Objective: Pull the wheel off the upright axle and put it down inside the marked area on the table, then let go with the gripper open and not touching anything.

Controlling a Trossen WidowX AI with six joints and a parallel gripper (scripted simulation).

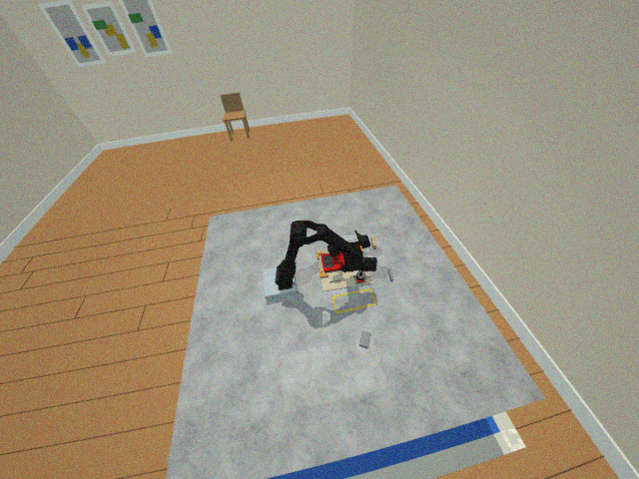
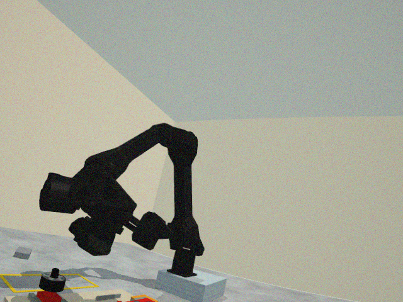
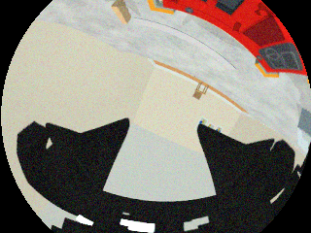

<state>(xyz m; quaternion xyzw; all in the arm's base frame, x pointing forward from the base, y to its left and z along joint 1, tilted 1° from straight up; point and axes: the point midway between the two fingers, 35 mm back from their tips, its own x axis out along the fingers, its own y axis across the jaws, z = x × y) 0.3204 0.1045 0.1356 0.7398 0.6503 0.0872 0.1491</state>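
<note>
The dark wheel is 30 mm ahead of my gripper tip, 160 mm to the right of it and 140 mm below it. From my gripper tip the other things lie so: upright axle: 30 mm ahead, 160 mm to the right, 150 mm below.
</note>
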